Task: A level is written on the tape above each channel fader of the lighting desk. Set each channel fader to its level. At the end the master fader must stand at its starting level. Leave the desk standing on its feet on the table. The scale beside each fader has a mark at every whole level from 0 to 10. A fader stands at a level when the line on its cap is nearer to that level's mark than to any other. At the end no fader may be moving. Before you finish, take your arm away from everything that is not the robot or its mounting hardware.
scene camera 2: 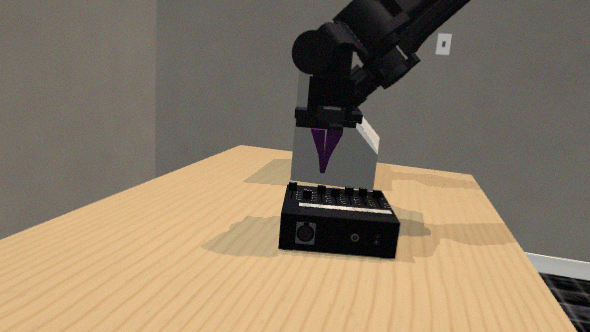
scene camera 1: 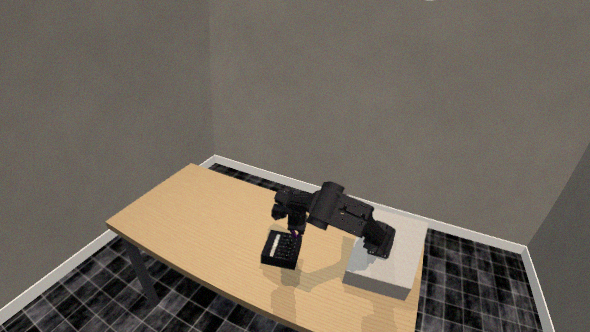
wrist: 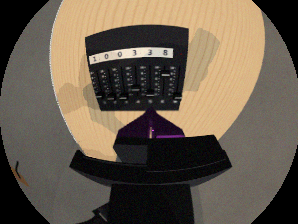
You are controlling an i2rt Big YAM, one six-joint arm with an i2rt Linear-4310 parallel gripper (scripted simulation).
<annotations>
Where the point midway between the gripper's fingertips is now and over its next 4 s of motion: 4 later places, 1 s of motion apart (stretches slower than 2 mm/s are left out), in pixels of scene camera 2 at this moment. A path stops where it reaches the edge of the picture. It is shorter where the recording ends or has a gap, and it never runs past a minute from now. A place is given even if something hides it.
The gripper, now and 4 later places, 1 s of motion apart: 322, 172; 321, 177; 321, 177; 322, 184; 322, 186
</annotations>
